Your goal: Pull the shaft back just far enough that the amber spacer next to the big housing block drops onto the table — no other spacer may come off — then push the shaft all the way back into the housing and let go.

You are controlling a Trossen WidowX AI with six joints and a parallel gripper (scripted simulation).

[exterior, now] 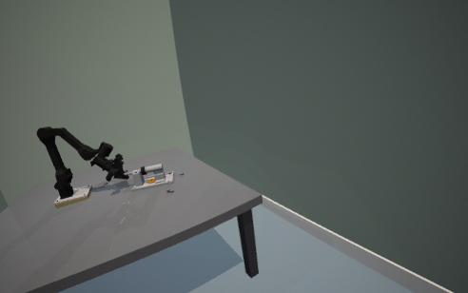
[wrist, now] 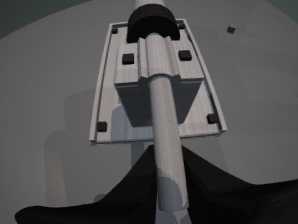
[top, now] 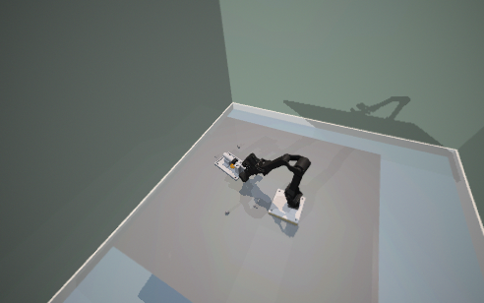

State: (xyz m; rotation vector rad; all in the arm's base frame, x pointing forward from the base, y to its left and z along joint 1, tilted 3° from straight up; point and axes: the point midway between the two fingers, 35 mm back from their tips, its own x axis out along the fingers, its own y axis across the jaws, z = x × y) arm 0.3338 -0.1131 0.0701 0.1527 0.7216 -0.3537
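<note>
Right now the grey steel shaft is 5 cm ahead of my gripper tip, 2 cm to the right of it and 3 cm above it. From my gripper tip the other things lie so: grey support block (13 cm ahead, 5 cm to the right, 1 cm below); then amber spacer (11 cm ahead, 5 cm to the right, 4 cm below); then black spacer (8 cm ahead, 3 cm to the right, 2 cm above).
</note>
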